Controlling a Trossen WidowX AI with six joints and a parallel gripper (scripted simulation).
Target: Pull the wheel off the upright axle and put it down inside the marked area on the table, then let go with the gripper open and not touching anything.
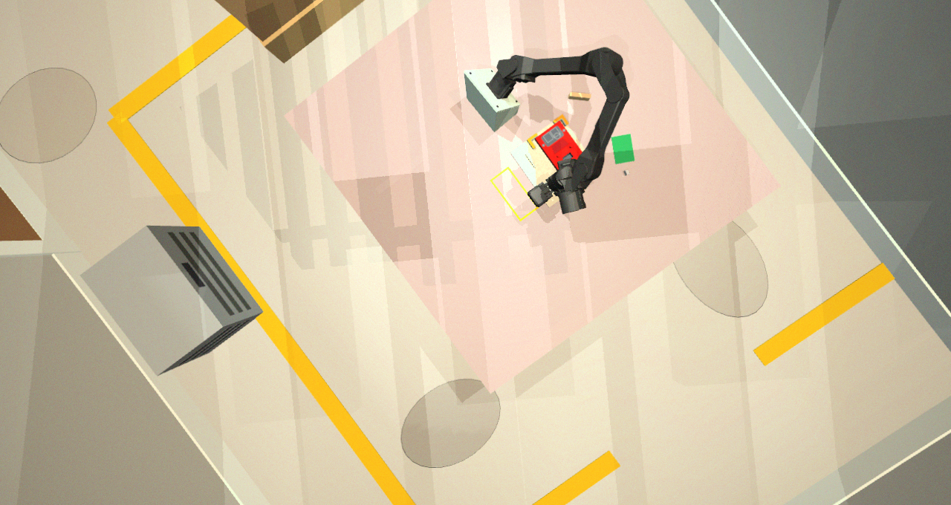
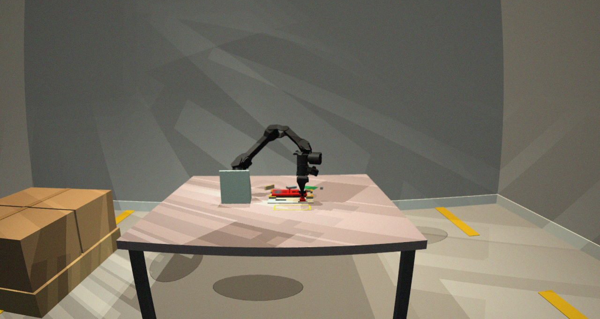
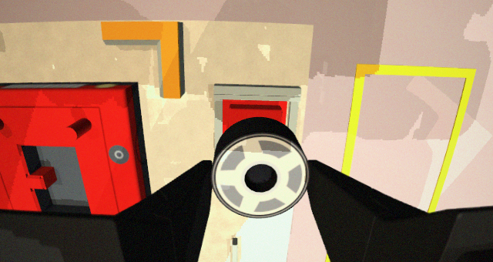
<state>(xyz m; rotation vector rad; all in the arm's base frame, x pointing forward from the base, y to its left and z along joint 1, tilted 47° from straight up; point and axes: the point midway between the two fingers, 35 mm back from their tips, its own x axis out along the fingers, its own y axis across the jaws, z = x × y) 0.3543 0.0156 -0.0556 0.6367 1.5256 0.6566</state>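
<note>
My gripper tip is 2 cm above the upright axle. Also, from my gripper tip: wheel (right at my gripper tip); grey piece (6 cm behind, 30 cm to the left, 5 cm below); green card (5 cm ahead, 31 cm to the left, 6 cm below).
</note>
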